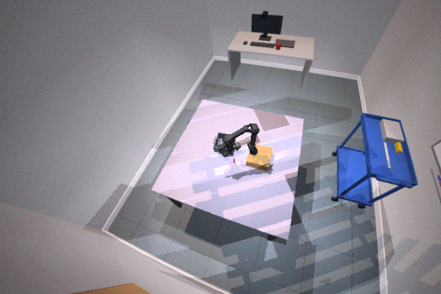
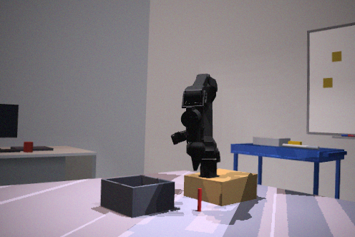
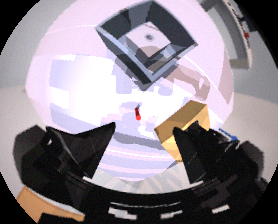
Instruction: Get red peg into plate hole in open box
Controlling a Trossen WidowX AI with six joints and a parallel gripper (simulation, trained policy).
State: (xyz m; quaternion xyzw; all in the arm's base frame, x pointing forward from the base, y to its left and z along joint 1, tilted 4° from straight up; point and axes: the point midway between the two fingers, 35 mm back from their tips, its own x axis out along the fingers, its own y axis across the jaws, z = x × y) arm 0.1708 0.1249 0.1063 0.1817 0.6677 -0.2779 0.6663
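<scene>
Right now the red peg is 120 mm below my gripper tip, 20 mm behind it and 10 mm to the left of it. Round my gripper tip: plate (150 mm ahead, 140 mm to the right, 110 mm below); grey box (150 mm ahead, 140 mm to the right, 130 mm below).
</scene>
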